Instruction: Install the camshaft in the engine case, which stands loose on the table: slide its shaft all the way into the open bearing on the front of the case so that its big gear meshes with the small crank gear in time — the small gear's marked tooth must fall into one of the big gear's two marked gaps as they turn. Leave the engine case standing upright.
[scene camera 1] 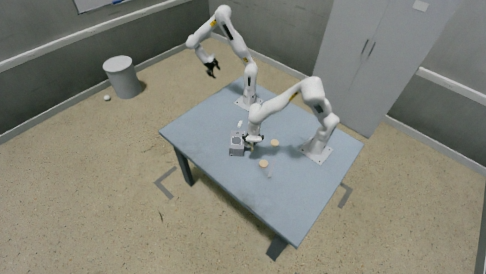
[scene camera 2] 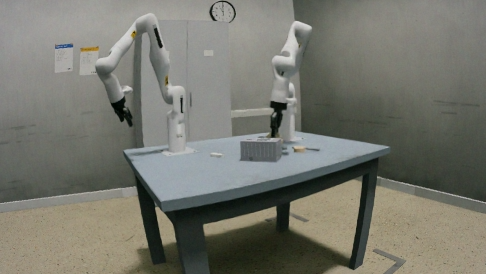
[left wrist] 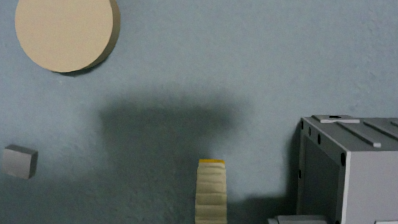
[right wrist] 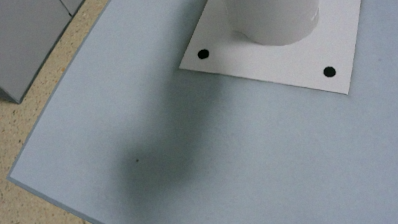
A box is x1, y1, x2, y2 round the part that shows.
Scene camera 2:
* grey engine case: [240, 136, 281, 161]
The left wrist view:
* grey engine case: [274, 115, 397, 223]
